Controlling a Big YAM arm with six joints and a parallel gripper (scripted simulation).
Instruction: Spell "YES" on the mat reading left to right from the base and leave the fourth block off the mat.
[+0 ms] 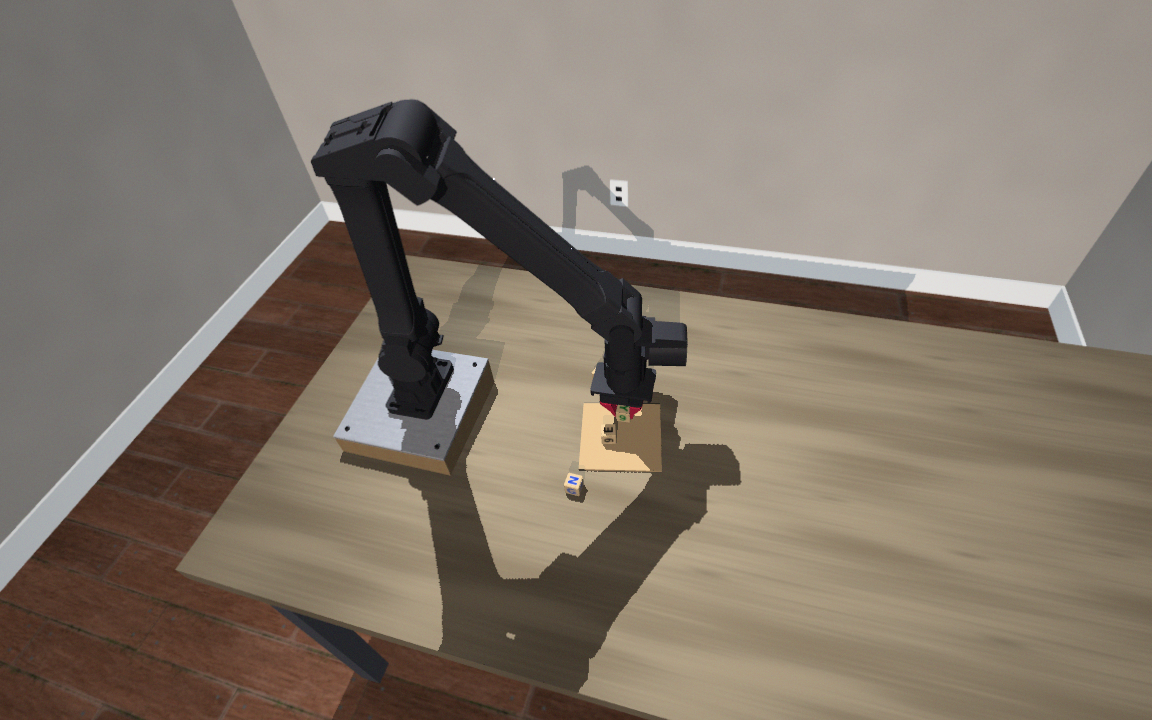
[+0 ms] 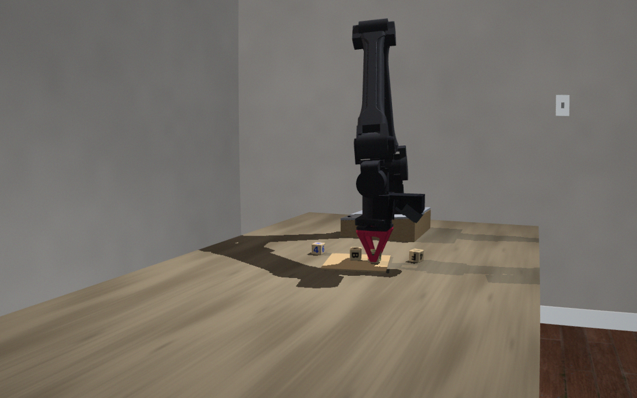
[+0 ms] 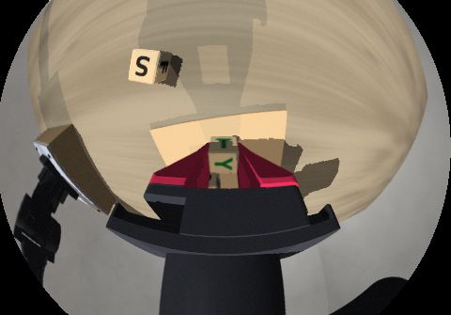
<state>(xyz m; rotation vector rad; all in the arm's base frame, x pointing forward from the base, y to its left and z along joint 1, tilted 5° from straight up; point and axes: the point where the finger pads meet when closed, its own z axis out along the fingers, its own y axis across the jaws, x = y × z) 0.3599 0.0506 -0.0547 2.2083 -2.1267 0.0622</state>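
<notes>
The tan mat is 40 mm to the right of my hand and 20 mm below it.
</notes>
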